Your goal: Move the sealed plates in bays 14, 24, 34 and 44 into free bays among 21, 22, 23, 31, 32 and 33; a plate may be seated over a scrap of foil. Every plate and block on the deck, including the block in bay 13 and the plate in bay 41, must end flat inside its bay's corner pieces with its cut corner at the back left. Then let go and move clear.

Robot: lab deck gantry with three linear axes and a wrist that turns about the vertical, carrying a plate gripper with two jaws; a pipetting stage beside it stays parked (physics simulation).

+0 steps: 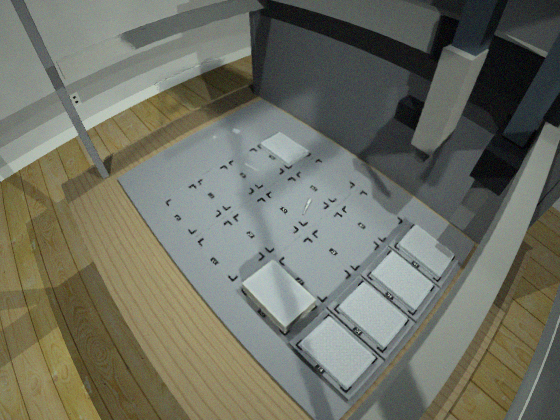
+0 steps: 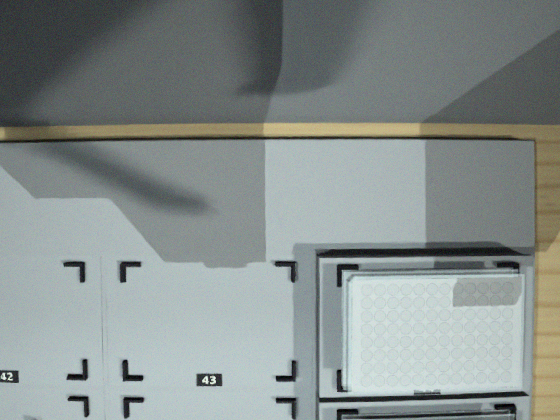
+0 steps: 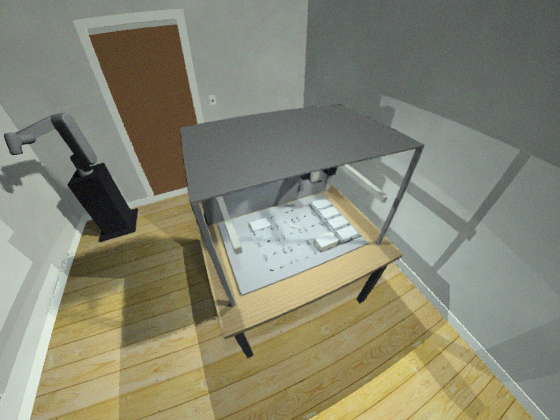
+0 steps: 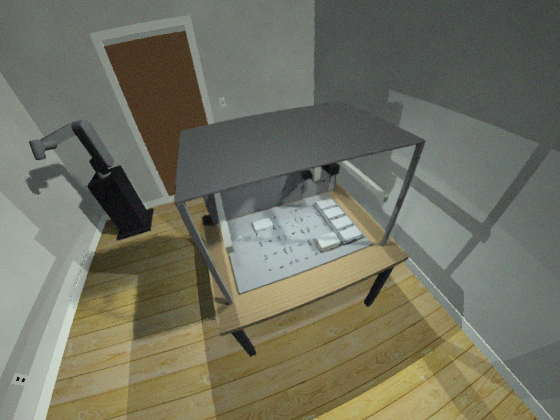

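Seen in the pictures: gripper, fingertip midpoint: [image 1: 466,210] [image 3: 323,185] [image 4: 327,185]; robot's base at its link origin: [image 1: 167,202] [image 3: 271,270] [image 4: 270,270].
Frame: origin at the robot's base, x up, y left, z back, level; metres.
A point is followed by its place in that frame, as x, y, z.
Sealed white plates lie in bay 14 [image 1: 337,352] @(0.029, 0.040, -0.557), bay 24 [image 1: 372,315] @(0.029, 0.144, -0.557), bay 34 [image 1: 401,280] @(0.029, 0.251, -0.555) and bay 44 [image 1: 426,251] @(0.029, 0.356, -0.558) [image 2: 435,330] @(0.029, 0.367, -0.554), in raised nests on the right. The bay 44 plate looks flat, its clipped corner at the back left. A taller white block [image 1: 279,294] @(0.042, 0.040, -0.397) [image 3: 326,242] @(0.042, 0.019, -0.374) [image 4: 328,243] @(0.042, 0.015, -0.377) is in bay 13. A white plate [image 1: 285,148] @(0.014, 0.362, -0.073) [image 3: 259,224] @(0.015, 0.360, -0.059) [image 4: 262,224] @(0.014, 0.358, -0.061) lies in bay 41; its cut corner is too small to make out. Bays 21, 22, 23, 31, 32 and 33 hold no plate. My gripper's jaws cannot be made out among the dark parts at the back right.
A thin pale sliver [image 1: 307,205] @(0.005, 0.262, -0.259) lies in bay 32, and a faint pale streak [image 1: 251,165] @(0.005, 0.247, -0.057) shows in bay 31. A white column [image 1: 445,100] @(0.388, 0.330, -0.459) hangs at the back right. A grey wall panel [image 1: 330,85] @(0.177, 0.520, -0.090) stands behind the deck. Posts and a grey roof [image 3: 300,140] @(0.691, 0.111, -0.198) [image 4: 300,140] @(0.691, 0.090, -0.227) frame it.
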